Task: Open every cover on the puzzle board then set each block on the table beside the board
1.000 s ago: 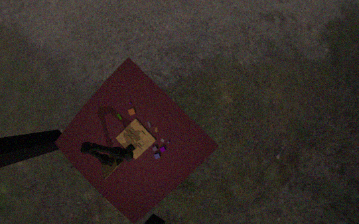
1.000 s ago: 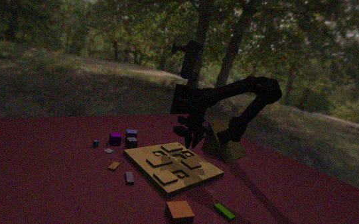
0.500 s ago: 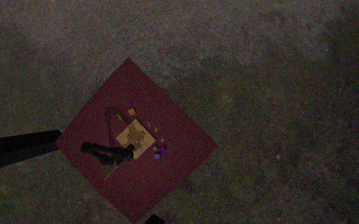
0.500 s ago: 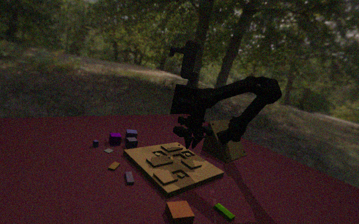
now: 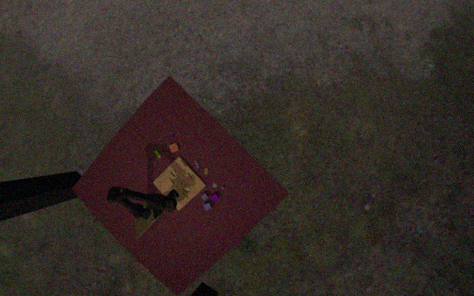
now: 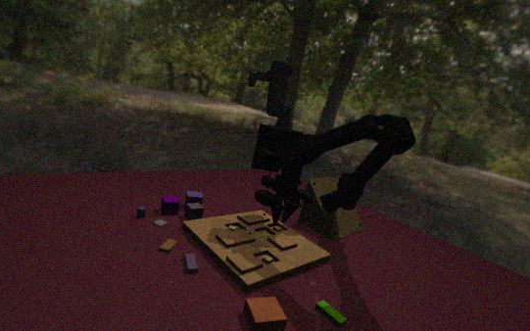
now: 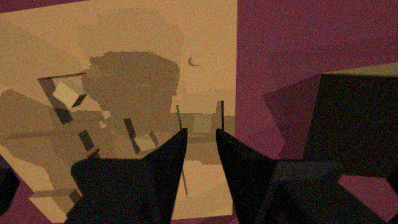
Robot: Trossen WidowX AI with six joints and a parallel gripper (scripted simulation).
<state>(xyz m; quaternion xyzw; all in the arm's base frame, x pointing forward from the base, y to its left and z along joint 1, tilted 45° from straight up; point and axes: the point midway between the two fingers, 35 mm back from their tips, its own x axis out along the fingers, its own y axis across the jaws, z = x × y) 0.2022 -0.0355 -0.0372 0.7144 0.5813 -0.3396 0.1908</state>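
My gripper tip is 280 mm to the right of the green bar, 180 mm short of it and 30 mm above it. Also, from my gripper tip: flat orange tile: 320 mm ahead, 90 mm to the right, 30 mm below; then dark block: 200 mm to the right, 170 mm ahead, 20 mm below; then grey bar: 320 mm ahead, 30 mm below.
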